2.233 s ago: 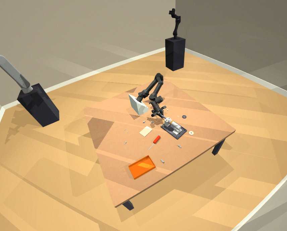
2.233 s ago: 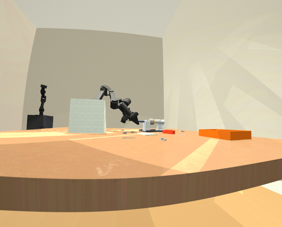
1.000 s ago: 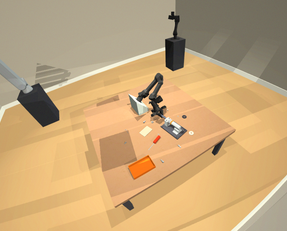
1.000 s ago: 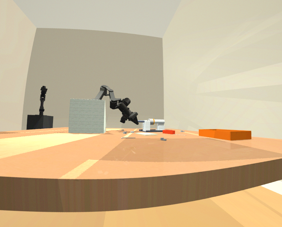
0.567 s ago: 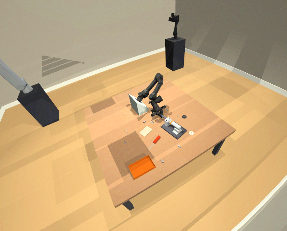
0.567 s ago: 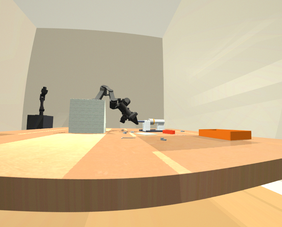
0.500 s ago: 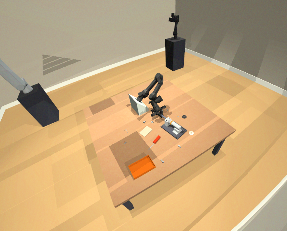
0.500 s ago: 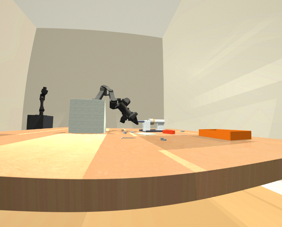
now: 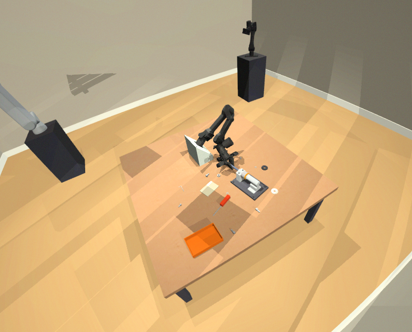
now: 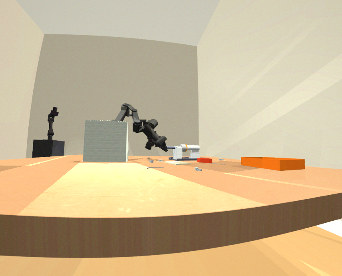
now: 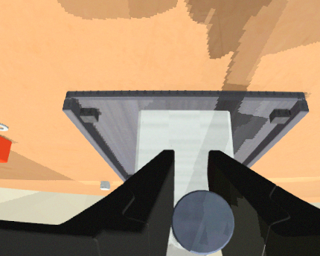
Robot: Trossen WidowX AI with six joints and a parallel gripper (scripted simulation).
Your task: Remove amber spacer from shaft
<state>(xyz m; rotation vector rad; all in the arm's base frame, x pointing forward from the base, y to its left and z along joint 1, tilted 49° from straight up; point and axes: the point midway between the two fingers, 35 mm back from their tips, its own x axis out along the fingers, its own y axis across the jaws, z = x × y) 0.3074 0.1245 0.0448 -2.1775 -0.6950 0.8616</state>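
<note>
My gripper tip is 50 mm short of the dark shaft, 20 mm below it and 10 mm to the right of it. The rest, counted from my gripper tip: beige card 220 mm to the right, 50 mm below, 30 mm ahead; black washer 230 mm to the left, 80 mm ahead, 50 mm below; amber spacer 130 mm ahead, 30 mm to the left, 20 mm above.
</note>
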